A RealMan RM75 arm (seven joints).
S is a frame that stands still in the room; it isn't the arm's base.
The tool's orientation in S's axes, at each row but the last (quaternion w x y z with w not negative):
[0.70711, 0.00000, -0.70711, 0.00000]
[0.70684, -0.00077, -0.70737, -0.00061]
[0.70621, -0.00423, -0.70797, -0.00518]
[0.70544, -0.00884, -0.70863, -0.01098]
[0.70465, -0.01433, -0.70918, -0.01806]
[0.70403, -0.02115, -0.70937, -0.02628]
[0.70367, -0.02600, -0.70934, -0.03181]
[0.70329, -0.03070, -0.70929, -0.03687]
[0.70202, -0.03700, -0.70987, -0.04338]
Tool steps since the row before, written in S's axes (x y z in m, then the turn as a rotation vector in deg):
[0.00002, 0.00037, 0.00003, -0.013, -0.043, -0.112]
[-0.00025, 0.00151, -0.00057, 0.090, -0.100, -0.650]
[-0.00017, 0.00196, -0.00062, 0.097, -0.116, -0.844]
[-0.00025, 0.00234, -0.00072, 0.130, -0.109, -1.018]
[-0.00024, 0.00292, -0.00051, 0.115, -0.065, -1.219]
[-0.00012, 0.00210, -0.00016, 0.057, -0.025, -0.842]
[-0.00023, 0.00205, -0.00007, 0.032, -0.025, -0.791]
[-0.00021, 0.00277, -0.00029, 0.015, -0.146, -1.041]
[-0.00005, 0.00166, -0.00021, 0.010, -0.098, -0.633]
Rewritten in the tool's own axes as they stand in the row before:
[0.00003, 0.00037, -0.00002, -0.112, -0.043, 0.013]
[-0.00057, 0.00151, 0.00025, -0.650, -0.100, -0.090]
[-0.00062, 0.00196, 0.00020, -0.844, -0.116, -0.096]
[-0.00073, 0.00233, 0.00032, -1.018, -0.108, -0.128]
[-0.00052, 0.00290, 0.00038, -1.219, -0.066, -0.110]
[-0.00017, 0.00209, 0.00026, -0.842, -0.027, -0.052]
[-0.00008, 0.00202, 0.00040, -0.791, -0.029, -0.028]
[-0.00031, 0.00273, 0.00048, -1.040, -0.153, -0.020]
[-0.00022, 0.00164, 0.00024, -0.632, -0.102, -0.014]

